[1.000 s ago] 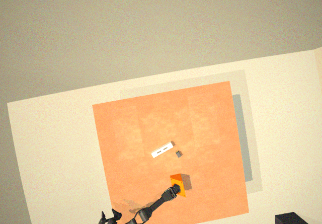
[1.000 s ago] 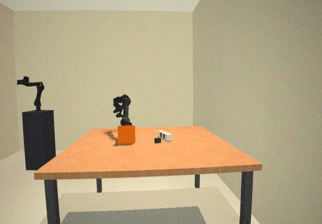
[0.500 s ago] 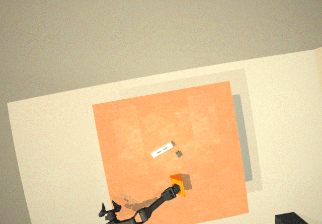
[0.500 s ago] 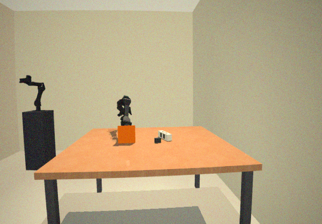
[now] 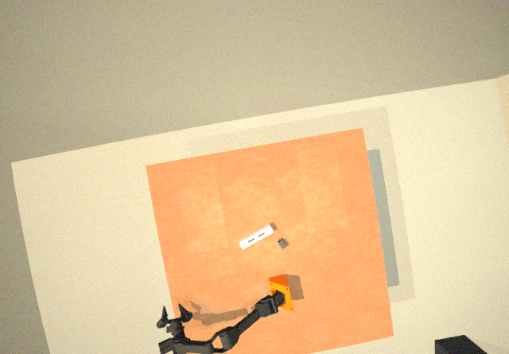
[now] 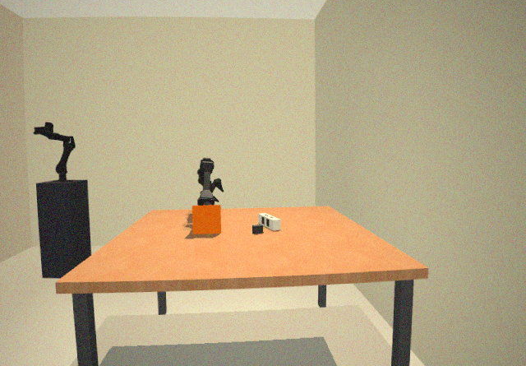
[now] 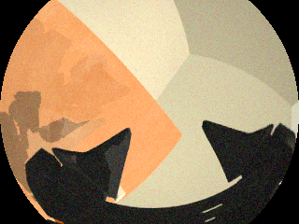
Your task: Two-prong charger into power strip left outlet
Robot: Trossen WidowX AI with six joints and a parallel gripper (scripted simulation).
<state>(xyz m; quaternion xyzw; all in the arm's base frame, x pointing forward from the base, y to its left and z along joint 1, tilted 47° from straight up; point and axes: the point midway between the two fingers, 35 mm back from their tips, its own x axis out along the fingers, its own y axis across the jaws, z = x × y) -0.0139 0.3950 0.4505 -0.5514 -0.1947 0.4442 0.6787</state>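
Right now my gripper tip is 28 cm short of the two-prong charger, 65 cm to the left of it and 7 cm above it.
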